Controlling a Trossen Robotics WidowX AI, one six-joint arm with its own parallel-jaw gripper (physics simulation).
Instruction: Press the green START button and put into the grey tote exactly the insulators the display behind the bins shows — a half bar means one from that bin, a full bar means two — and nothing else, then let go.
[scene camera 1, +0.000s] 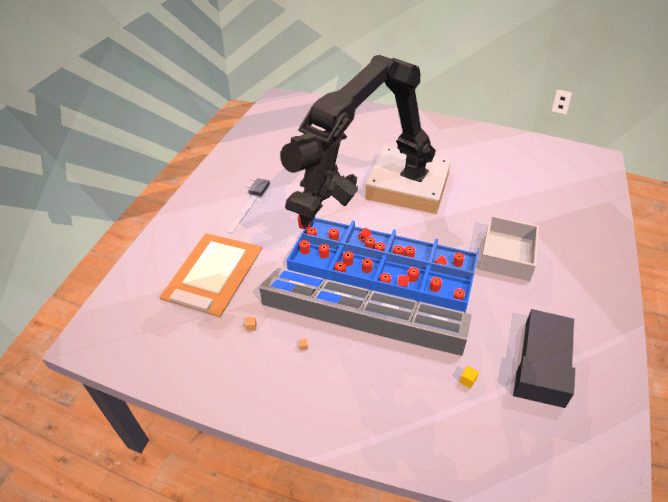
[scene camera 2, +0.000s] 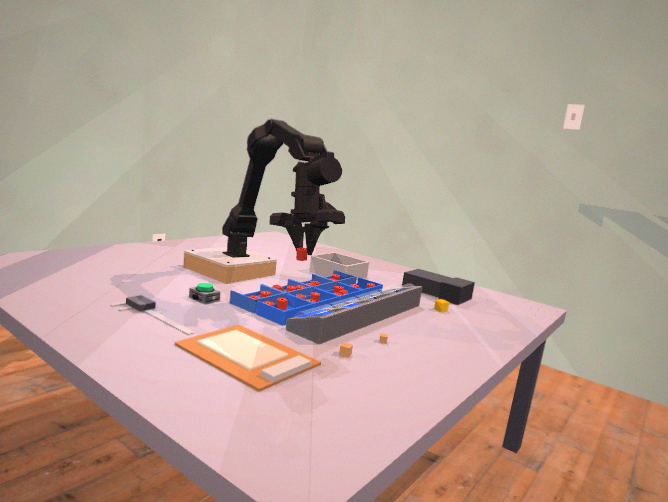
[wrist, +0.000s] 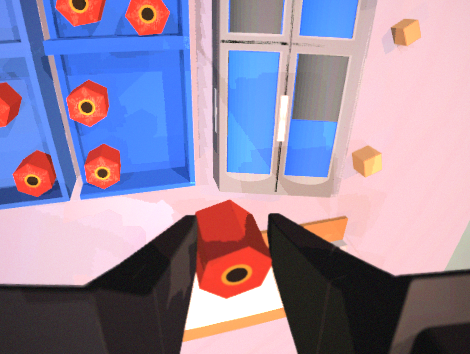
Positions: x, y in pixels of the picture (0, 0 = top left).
Labels:
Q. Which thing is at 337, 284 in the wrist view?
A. My gripper.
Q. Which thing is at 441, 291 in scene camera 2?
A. A dark box.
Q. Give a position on a dark box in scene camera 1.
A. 545, 374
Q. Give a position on a grey display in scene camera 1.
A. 358, 319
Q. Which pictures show my gripper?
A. Scene camera 1, scene camera 2 and the wrist view: all of them.

